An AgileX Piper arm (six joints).
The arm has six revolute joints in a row. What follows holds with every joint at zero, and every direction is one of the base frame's. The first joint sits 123 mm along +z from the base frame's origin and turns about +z. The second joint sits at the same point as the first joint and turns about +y. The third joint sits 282.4 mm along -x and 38.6 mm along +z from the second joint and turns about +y. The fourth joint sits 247.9 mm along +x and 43.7 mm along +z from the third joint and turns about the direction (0.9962, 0, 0.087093). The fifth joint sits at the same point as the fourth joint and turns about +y. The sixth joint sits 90.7 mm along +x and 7.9 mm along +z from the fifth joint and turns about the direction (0.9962, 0, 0.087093). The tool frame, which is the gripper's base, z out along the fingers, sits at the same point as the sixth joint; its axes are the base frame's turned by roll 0, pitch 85 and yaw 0 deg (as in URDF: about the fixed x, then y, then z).
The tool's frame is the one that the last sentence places.
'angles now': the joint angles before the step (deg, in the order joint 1, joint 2, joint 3, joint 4, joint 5, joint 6). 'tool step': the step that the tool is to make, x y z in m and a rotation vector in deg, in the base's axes. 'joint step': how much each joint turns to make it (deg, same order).
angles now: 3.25, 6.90, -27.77, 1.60, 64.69, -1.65
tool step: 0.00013, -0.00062, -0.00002, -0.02, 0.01, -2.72
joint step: -2.65, 0.00, 0.00, -0.07, 0.00, 0.06
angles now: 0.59, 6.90, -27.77, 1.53, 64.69, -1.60
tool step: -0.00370, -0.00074, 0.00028, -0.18, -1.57, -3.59
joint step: -3.51, -1.53, 0.00, -0.17, -0.04, 0.00
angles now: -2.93, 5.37, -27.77, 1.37, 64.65, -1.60
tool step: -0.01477, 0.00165, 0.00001, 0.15, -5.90, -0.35
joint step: -0.64, -5.88, 0.00, 0.56, 0.00, 0.00
